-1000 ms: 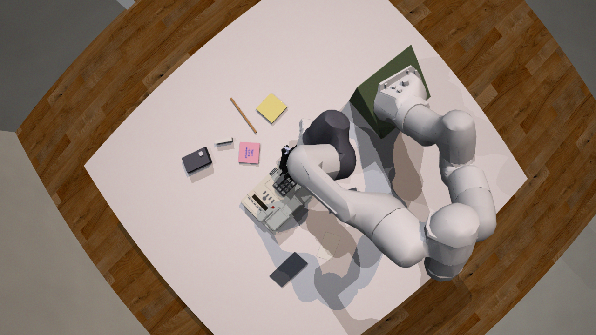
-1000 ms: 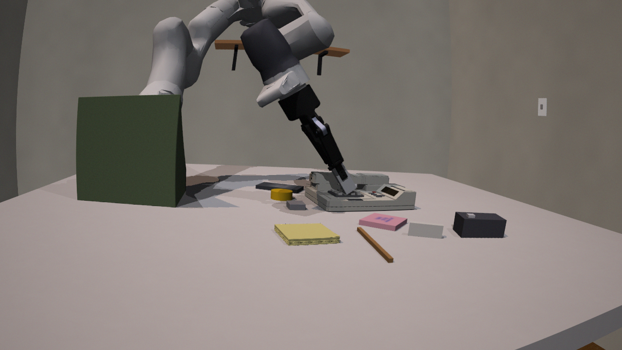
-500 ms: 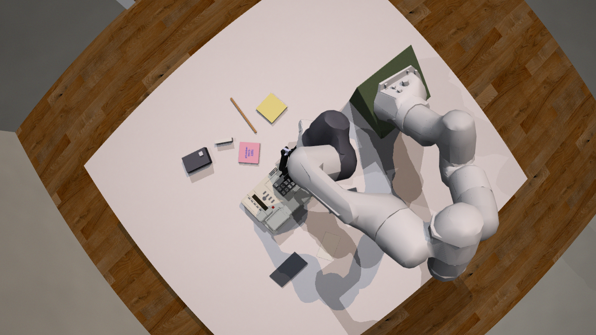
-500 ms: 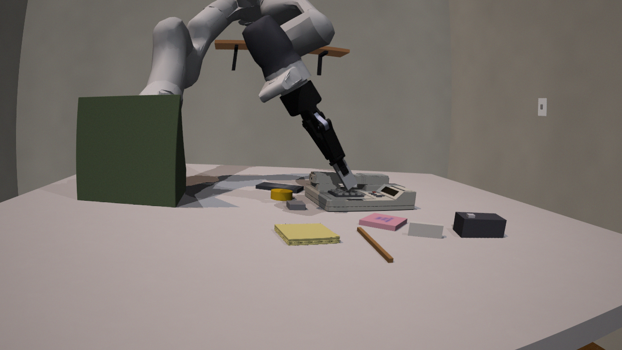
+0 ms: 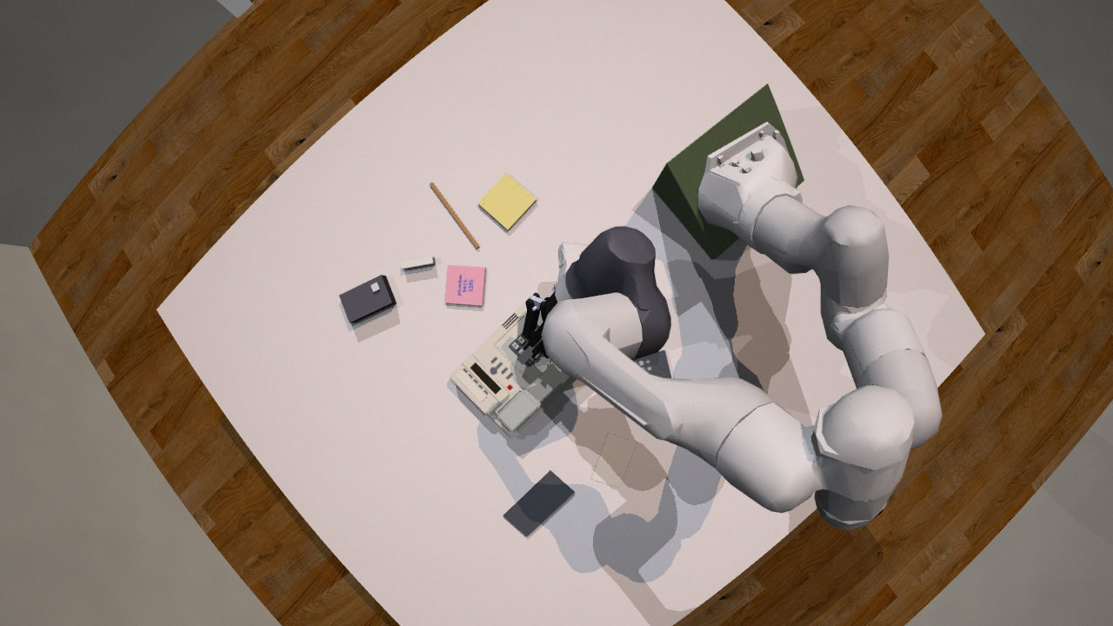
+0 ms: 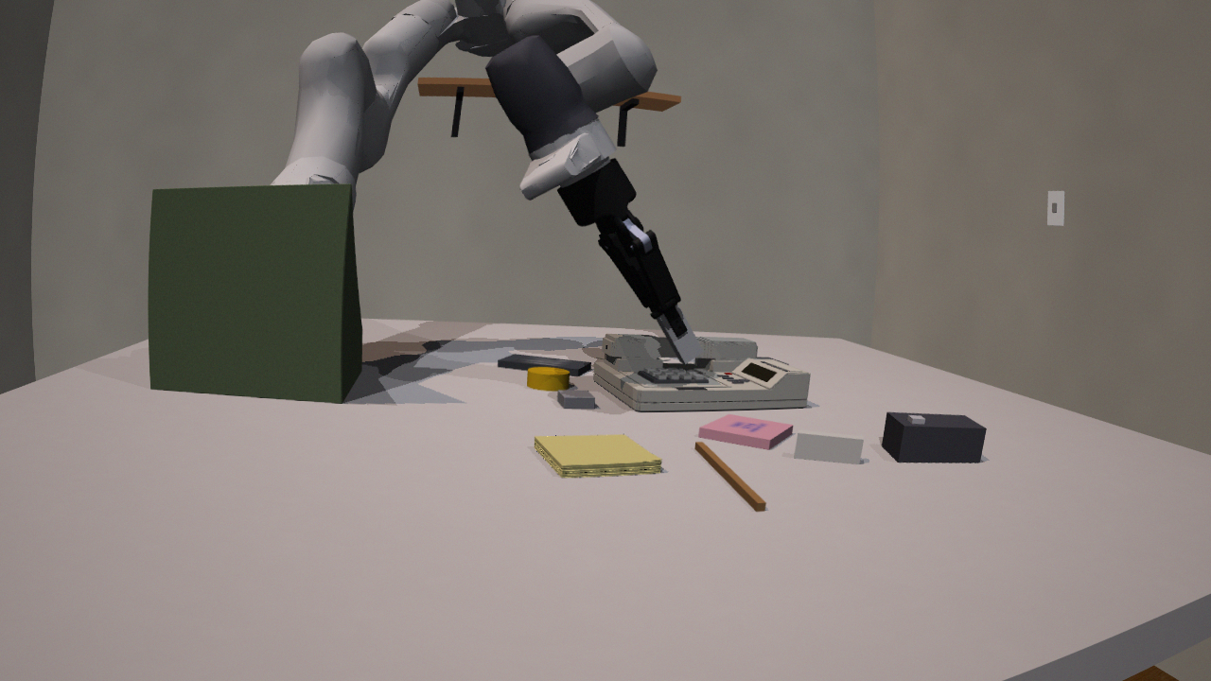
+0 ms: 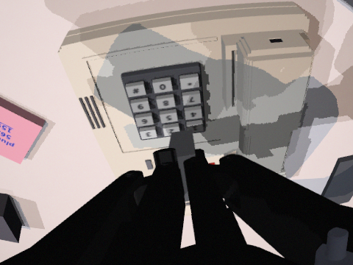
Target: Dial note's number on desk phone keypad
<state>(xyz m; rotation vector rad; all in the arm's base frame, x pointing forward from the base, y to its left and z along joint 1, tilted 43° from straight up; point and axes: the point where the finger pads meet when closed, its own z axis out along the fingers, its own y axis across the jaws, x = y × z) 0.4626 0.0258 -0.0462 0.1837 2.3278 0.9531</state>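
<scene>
The handset is 3 cm ahead of my hand, 7 cm to the left of it and 3 cm below it. The rest, counted from my hand: pink note: 2 cm ahead, 18 cm to the right, 7 cm below; grey block: 13 cm behind, 5 cm to the right, 7 cm below; pale card: 2 cm ahead, 27 cm to the left, 7 cm below.
</scene>
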